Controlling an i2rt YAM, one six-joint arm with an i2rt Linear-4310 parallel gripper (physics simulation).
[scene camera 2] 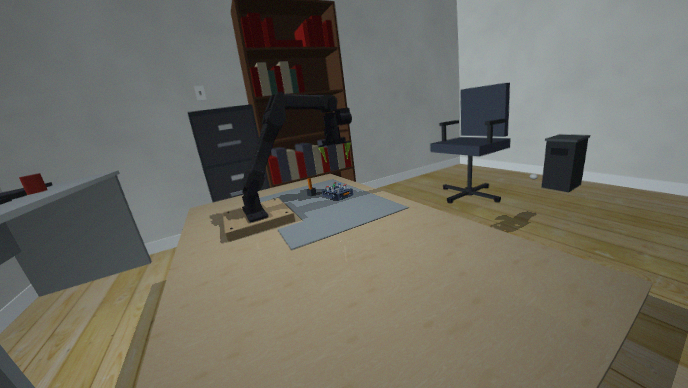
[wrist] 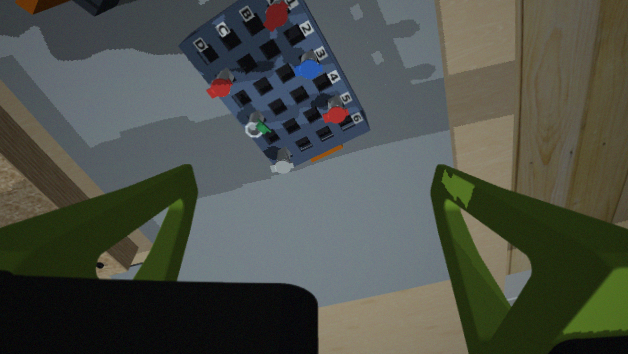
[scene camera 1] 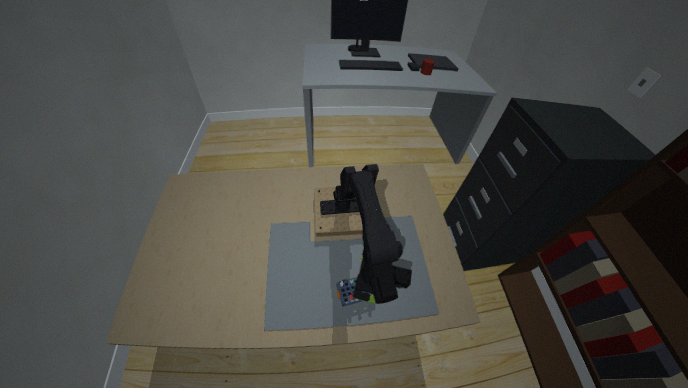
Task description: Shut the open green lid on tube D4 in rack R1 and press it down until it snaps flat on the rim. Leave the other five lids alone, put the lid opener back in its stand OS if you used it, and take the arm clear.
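Places are measured from the arm's base along level axes (x back, y left, z down), in centimetres.
Where they show: gripper, fingertip midpoint: [scene camera 2: 336, 160] [wrist: 314, 178] [scene camera 1: 364, 285]; arm's base at its link origin: [scene camera 2: 254, 212] [scene camera 1: 342, 206].
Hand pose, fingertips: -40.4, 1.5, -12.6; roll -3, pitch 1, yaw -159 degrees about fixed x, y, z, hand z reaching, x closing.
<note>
Things, the pixels of their top centre, and the offset from my fingertips, as dx, dy, dz. "spot": a spot on its surface instead. Level surfaces: height alone.
- blue rack R1 at its top centre: [wrist: 281, 116] [scene camera 1: 356, 286] [scene camera 2: 336, 182] +2.6, -1.5, +9.5
- green lid at its top centre: [wrist: 261, 131] +4.6, -2.2, +9.8
- tube's pale open rim at a spot on its surface: [wrist: 253, 130] spot: +5.7, -2.8, +11.7
- orange lid opener at its top centre: [scene camera 2: 309, 178] +10.8, +10.4, +7.3
- grey mat at its surface level: dz +15.8
- wooden table at its surface level: dz +16.1
The blue rack R1 [scene camera 1: 346, 287] [scene camera 2: 341, 193] [wrist: 197, 61] stands on the grey mat. In the wrist view the green lid [wrist: 263, 128] on tube D4 stands up, edge-on, beside the tube's pale open rim [wrist: 253, 130]. Flat-looking lids sit at D2 (red [wrist: 219, 88]), D6 (white [wrist: 282, 167]), A1 (red [wrist: 276, 16]), A3 (blue [wrist: 309, 69]) and A5 (red [wrist: 335, 115]). The orange lid opener [scene camera 2: 309, 183] [wrist: 37, 5] stands in its dark stand OS [scene camera 2: 311, 192] [wrist: 98, 4]. My gripper [scene camera 2: 336, 160] [wrist: 314, 178] is open and empty, high above the rack area.
The grey mat [scene camera 1: 295, 280] [scene camera 2: 350, 217] [wrist: 320, 235] lies on the wooden table [scene camera 1: 210, 250] [scene camera 2: 400, 300]. The arm base's wooden board [scene camera 1: 325, 229] [scene camera 2: 260, 226] stands beside the mat. In scene camera 1 the arm covers part of the rack and the opener's place.
</note>
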